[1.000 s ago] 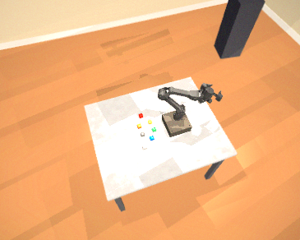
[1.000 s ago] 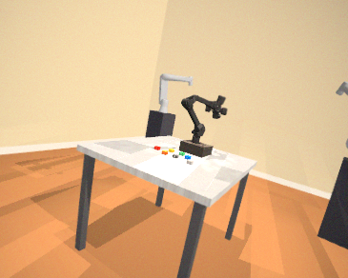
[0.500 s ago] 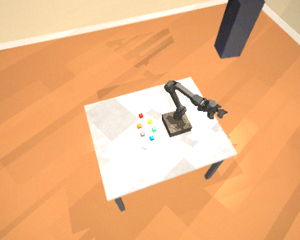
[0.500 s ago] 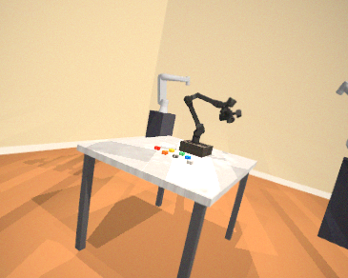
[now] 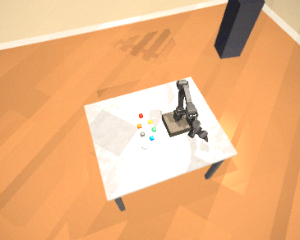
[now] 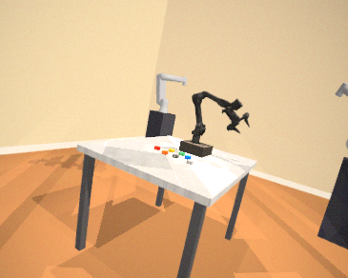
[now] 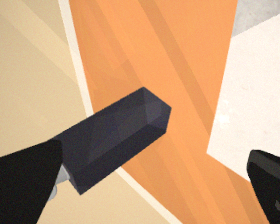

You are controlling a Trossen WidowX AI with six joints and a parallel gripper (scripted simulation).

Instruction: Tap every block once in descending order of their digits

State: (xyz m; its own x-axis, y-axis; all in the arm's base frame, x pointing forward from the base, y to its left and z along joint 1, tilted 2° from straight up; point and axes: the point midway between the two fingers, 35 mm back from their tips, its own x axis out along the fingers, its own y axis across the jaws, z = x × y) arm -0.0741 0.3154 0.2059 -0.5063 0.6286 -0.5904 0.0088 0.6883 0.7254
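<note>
My gripper tip is 35 cm short of the blue block, 21 cm to the left of it and 24 cm above it. Also, from my gripper tip: yellow block 33 cm ahead, 37 cm to the right, 24 cm below; orange block 44 cm ahead, 35 cm to the right, 24 cm below; green block 31 cm ahead, 29 cm to the right, 24 cm below.
</note>
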